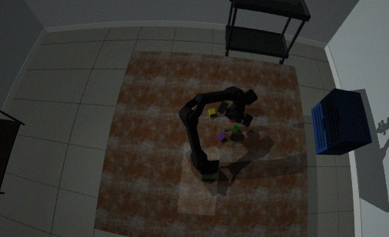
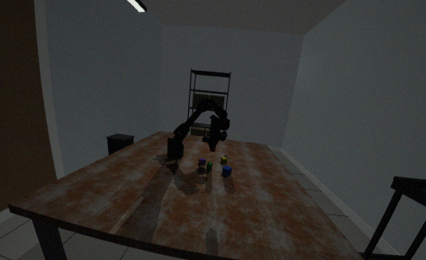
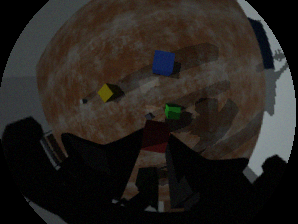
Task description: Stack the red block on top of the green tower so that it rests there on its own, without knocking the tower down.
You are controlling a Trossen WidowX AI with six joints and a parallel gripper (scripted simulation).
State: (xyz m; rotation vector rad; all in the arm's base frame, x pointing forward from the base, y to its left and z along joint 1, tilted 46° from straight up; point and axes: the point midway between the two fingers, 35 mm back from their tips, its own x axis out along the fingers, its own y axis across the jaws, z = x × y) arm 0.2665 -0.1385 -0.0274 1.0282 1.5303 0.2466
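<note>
Now: gripper tip 7 cm past the purple block, 5 cm to the right of it and 11 cm above it. From my gripper tip the other things lie so: blue block: 11 cm ahead, 6 cm to the right, 11 cm below; then red block: right at my gripper tip; then yellow block: 9 cm ahead, 11 cm to the left, 11 cm below.
</note>
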